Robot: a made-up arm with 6 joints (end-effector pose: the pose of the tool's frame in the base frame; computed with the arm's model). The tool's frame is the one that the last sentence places. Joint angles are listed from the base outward.
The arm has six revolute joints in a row. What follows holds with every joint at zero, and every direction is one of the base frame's. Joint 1 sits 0.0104 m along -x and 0.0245 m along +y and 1.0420 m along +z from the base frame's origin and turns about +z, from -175.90 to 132.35 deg. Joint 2 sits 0.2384 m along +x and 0.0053 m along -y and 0.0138 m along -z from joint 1 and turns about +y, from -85.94 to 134.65 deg. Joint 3 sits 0.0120 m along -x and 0.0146 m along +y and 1.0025 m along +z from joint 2 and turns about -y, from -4.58 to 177.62 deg. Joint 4 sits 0.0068 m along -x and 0.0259 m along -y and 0.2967 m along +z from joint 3 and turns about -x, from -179.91 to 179.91 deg. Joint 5 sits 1.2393 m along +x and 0.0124 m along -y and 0.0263 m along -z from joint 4 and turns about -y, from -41.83 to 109.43 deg. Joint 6 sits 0.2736 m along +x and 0.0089 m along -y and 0.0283 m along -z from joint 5 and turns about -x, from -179.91 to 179.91 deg. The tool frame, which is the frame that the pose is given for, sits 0.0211 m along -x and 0.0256 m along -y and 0.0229 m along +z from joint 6; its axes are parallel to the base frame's.
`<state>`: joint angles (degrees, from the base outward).
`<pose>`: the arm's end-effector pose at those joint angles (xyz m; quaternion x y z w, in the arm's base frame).
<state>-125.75 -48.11 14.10 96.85 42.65 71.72</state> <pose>0.1593 0.0370 3.0750 0.6936 -0.5823 0.0949 0.4133</pose>
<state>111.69 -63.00 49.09 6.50 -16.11 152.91</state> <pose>0.5118 -1.2350 2.7681 -0.2652 -0.6121 -0.3020 0.6810</pose>
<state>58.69 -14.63 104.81 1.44 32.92 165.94</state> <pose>-0.5619 -0.8931 3.0921 -0.1536 -0.2129 -0.8311 0.4903</pose>
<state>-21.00 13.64 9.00 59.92 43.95 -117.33</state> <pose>1.8272 -0.6177 2.2612 0.4568 -0.0603 0.2016 0.8643</pose>
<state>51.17 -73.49 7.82 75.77 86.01 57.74</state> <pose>-0.7302 -0.5531 2.5873 0.2207 0.8807 0.4167 0.0443</pose>
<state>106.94 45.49 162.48 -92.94 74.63 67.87</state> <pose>0.1811 0.1991 2.7688 0.9313 0.0565 0.1585 0.3229</pose>
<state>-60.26 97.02 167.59 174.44 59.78 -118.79</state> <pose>0.7943 -1.3278 2.2965 -0.4745 0.1560 -0.4434 0.7442</pose>
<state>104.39 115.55 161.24 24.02 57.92 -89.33</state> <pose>-0.4663 1.7711 1.9385 -0.5901 0.1059 -0.7957 0.0866</pose>
